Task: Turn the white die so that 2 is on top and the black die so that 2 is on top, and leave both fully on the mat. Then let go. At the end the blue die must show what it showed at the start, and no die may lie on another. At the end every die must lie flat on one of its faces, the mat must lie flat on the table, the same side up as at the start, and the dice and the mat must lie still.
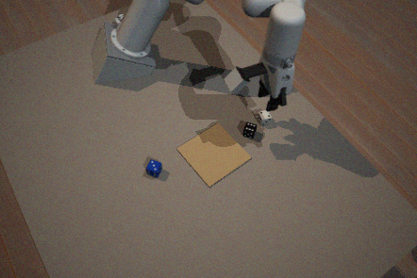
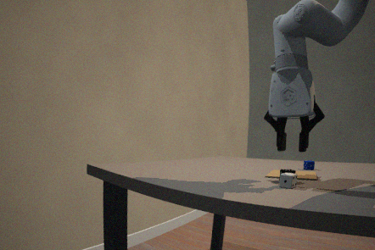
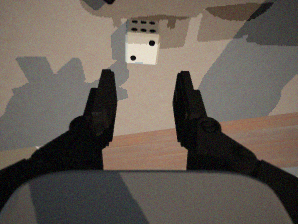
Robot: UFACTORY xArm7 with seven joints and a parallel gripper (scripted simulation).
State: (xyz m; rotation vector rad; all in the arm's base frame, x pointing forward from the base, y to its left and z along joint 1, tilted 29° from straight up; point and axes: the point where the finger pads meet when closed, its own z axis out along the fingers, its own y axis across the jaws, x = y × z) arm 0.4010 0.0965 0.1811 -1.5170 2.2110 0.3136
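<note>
Now: hand 8 cm above the white die. Also, from my hand: blue die 5 cm behind, 33 cm to the right, 8 cm below; then black die 1 cm ahead, 6 cm to the right, 8 cm below; then tan mat 18 cm to the right, 10 cm below.
</note>
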